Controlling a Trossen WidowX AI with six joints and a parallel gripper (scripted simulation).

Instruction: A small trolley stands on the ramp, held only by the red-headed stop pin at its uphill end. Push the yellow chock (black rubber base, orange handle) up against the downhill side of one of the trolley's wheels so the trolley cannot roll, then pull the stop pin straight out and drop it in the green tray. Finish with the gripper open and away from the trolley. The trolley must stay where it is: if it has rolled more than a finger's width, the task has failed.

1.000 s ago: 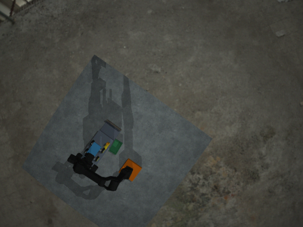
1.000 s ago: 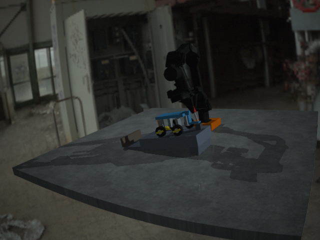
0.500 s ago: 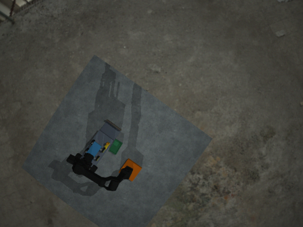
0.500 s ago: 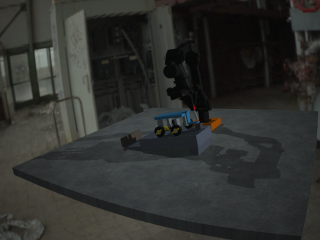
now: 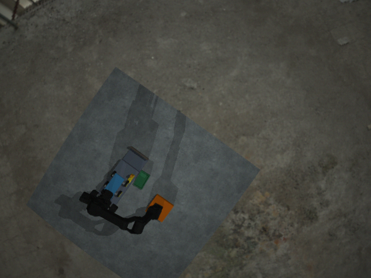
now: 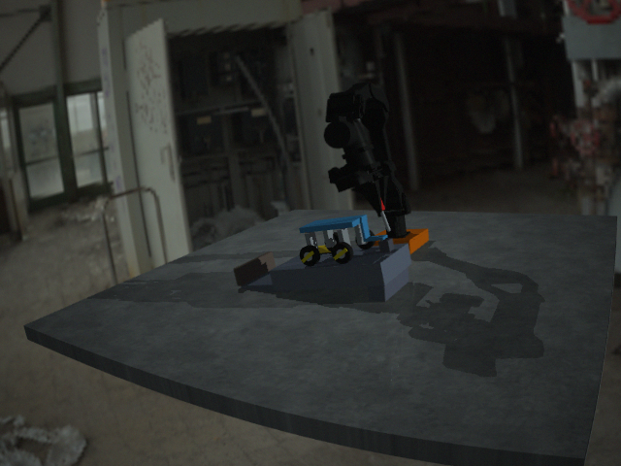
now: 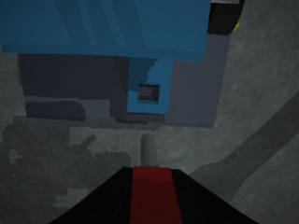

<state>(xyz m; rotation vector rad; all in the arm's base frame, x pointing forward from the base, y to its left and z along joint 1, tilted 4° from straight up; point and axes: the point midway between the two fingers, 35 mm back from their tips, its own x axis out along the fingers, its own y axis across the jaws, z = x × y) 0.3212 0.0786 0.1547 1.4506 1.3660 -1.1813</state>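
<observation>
My gripper tip is 19 cm to the left of the yellow chock, 9 cm above it and 5 cm past it. Also, from my gripper tip: brown end board: 36 cm to the right, 15 cm below, 1 cm behind; then blue-topped trolley: 11 cm to the right, 6 cm below, 1 cm ahead; then stop pin: right at my gripper tip.
</observation>
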